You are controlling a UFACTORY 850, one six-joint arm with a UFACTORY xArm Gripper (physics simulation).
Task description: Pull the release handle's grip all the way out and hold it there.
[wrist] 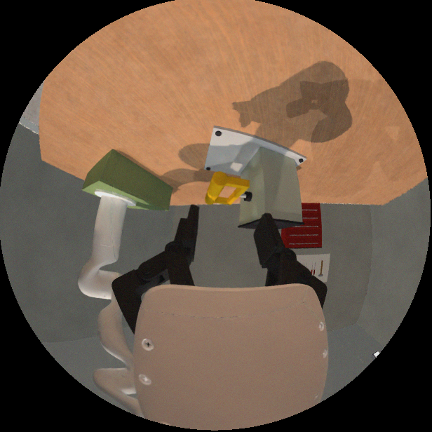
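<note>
The release handle is yellow, with a thick round grip [216, 187] and a rectangular loop frame. It stands by the side of a beige-grey housing [272, 185], with a small black knob [247, 196] between them. The housing sits on a pale metal base plate [227, 148] with dark bolts. My gripper [229, 220] is open, with nothing between its fingers. In the wrist view the handle shows above the gap between the fingertips, apart from them. The right finger shows just below the housing's dark edge. How far the grip is out of the housing is hard to tell.
A wooden table top [150, 75] lies beneath the housing. A green block [132, 180] is at the left, with the white arm [107, 230] behind it. A red panel [305, 227] and a white picture card [320, 267] show at the right beyond the table's edge. Shadows fall on the wood.
</note>
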